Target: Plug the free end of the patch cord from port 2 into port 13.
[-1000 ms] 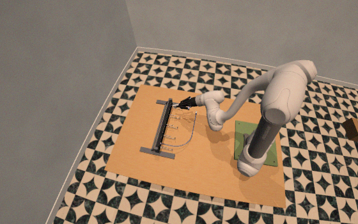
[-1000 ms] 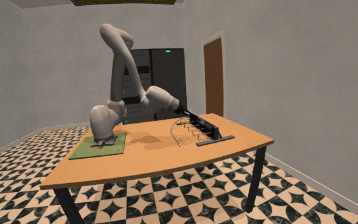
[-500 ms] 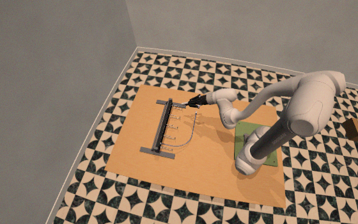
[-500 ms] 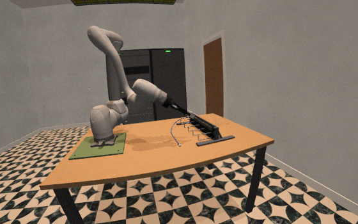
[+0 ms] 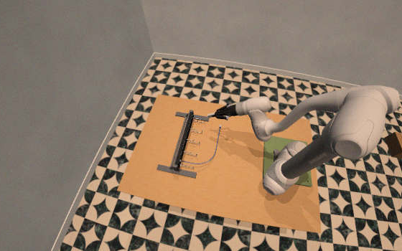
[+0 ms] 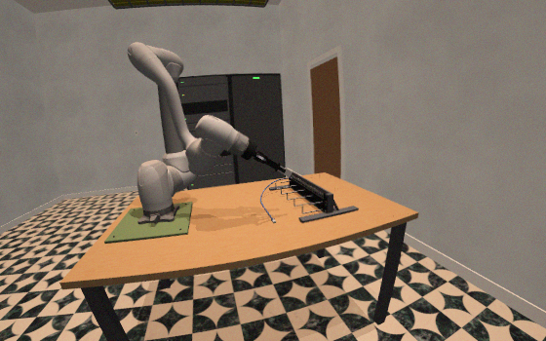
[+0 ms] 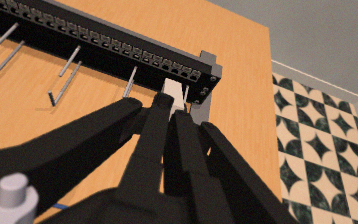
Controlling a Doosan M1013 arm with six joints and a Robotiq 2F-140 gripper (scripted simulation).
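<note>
My hand is 7 cm past the cord end, 5 cm to the left of it and 20 cm above it.
</note>
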